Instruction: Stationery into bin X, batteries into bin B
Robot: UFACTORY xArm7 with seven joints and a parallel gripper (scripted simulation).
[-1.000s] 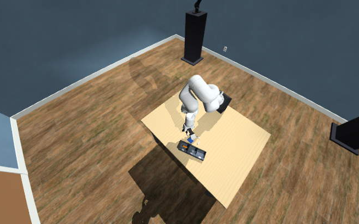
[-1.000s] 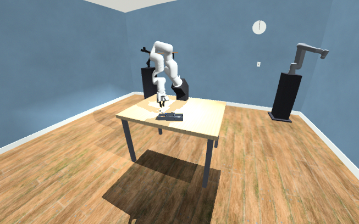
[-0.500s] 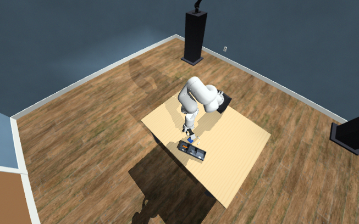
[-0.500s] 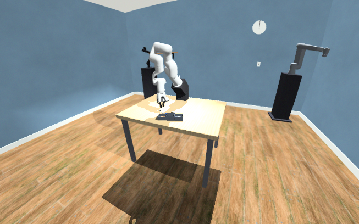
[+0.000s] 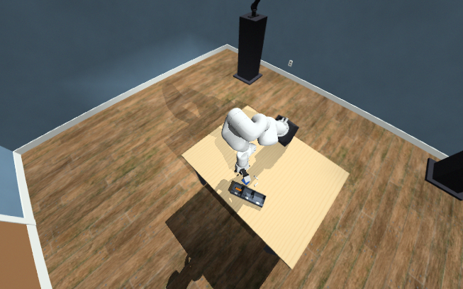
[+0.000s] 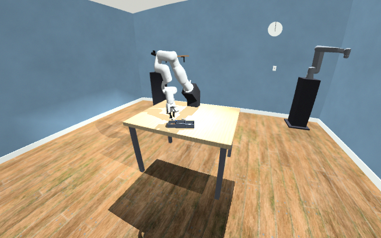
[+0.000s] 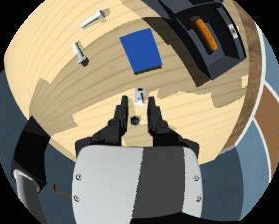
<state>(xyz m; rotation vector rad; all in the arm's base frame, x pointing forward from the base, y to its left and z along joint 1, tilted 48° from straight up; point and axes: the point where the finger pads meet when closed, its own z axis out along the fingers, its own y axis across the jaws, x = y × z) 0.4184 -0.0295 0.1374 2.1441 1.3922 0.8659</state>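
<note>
Right now my hand is 4 cm above the pencil sharpener. Round my hand: blue block 3 cm ahead, 6 cm to the left, 4 cm below; then orange battery 12 cm ahead, 7 cm to the left, 3 cm below; then small dark thing 3 cm behind, 5 cm to the right, 4 cm below.
</note>
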